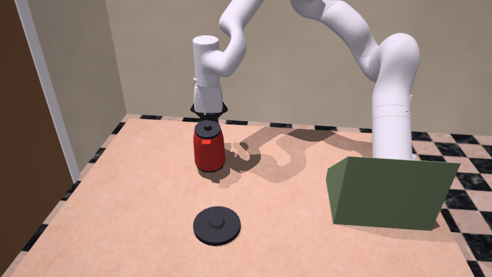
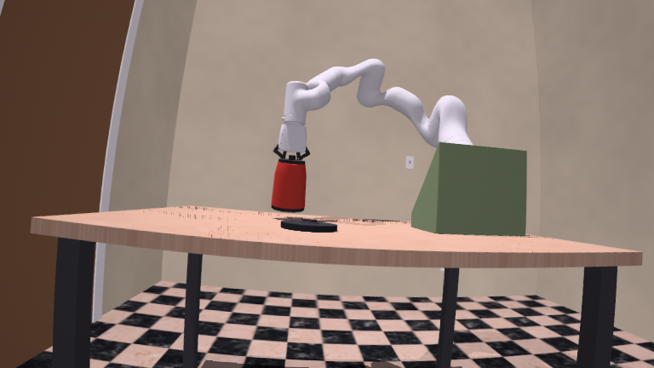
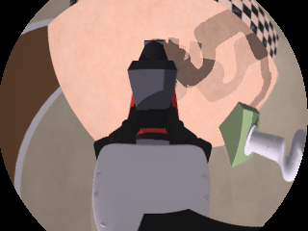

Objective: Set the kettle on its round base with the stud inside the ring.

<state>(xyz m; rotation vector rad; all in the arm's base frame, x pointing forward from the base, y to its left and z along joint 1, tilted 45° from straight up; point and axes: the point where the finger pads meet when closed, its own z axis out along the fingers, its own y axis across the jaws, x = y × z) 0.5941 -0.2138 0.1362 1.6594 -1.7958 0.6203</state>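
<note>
My hand is 2 cm to the right of the red kettle and 6 cm above it. From my hand the other things lie so: round kettle base: 4 cm behind, 33 cm to the left, 18 cm below.
</note>
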